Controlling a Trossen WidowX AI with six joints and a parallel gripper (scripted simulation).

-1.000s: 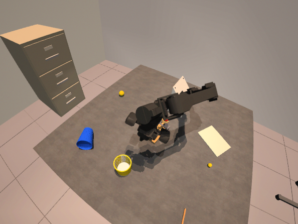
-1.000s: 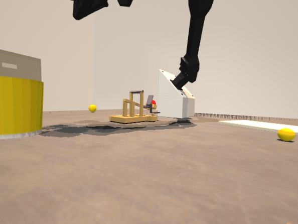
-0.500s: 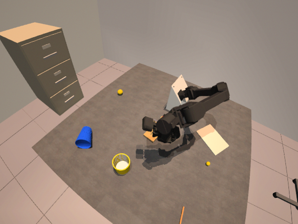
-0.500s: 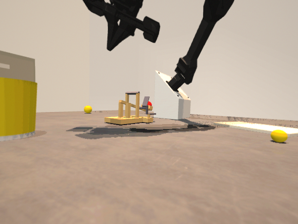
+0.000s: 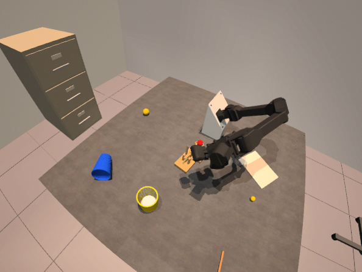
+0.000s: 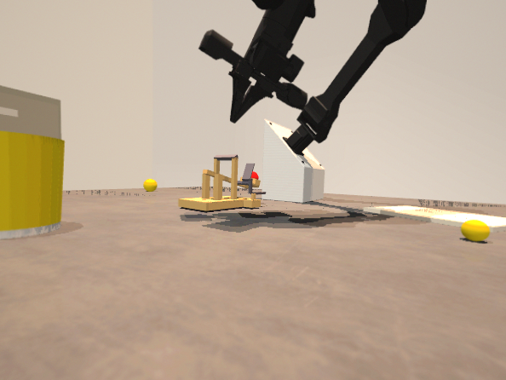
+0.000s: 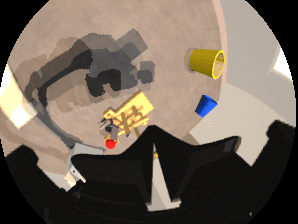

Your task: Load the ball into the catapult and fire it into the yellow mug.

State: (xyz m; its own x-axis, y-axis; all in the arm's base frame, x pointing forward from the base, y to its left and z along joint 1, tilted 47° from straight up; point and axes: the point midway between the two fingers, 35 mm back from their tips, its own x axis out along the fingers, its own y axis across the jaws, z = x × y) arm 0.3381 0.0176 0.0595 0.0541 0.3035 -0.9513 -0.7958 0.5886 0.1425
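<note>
Right now the red ball is 160 mm behind my gripper tip, 60 mm to the right of it and 100 mm below it. The rest, counted from my gripper tip: yellow mug (260 mm ahead, 90 mm to the right, 130 mm below); small yellow ball (40 mm behind, 330 mm to the left, 150 mm below); wooden catapult (90 mm behind, 40 mm to the right, 110 mm below).
</note>
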